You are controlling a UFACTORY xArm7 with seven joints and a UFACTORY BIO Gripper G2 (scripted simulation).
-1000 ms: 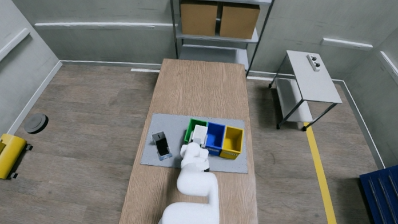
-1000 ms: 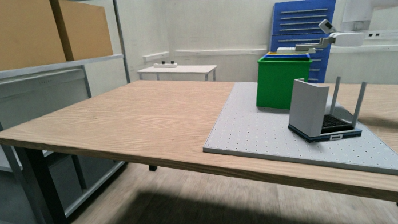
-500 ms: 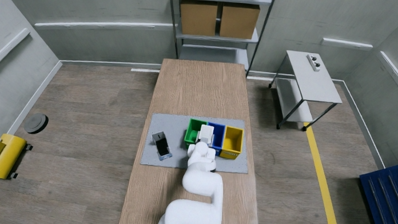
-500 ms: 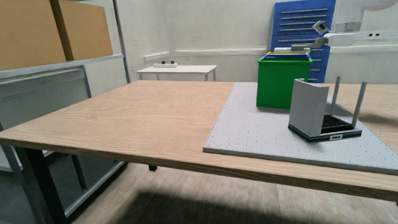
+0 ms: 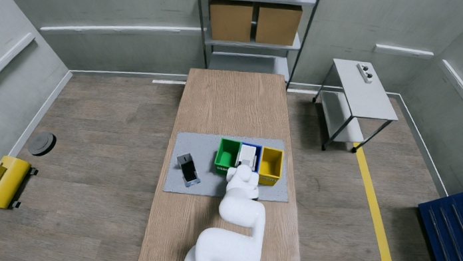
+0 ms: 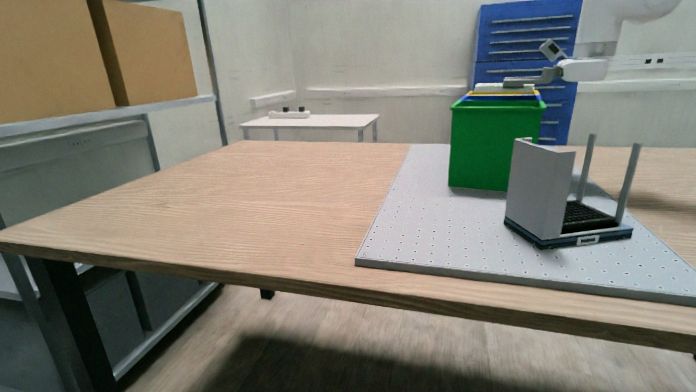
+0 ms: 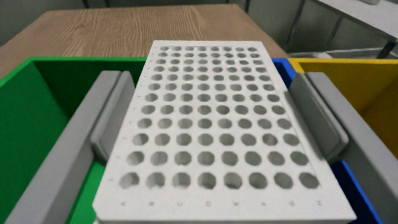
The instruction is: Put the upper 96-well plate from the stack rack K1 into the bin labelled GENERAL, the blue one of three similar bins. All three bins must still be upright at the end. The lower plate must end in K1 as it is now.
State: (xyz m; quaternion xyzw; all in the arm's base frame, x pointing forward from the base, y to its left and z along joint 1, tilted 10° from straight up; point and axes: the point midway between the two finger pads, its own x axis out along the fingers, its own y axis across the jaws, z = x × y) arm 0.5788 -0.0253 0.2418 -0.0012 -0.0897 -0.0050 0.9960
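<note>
My gripper is now 3 cm short of the blue general bin, 2 cm to the left of it and 13 cm above it. Round my hand: green bin (3 cm ahead, 11 cm to the left, 13 cm below); then yellow bin (3 cm ahead, 15 cm to the right, 13 cm below); then white 96-well plate (2 cm ahead, 1 cm below).
</note>
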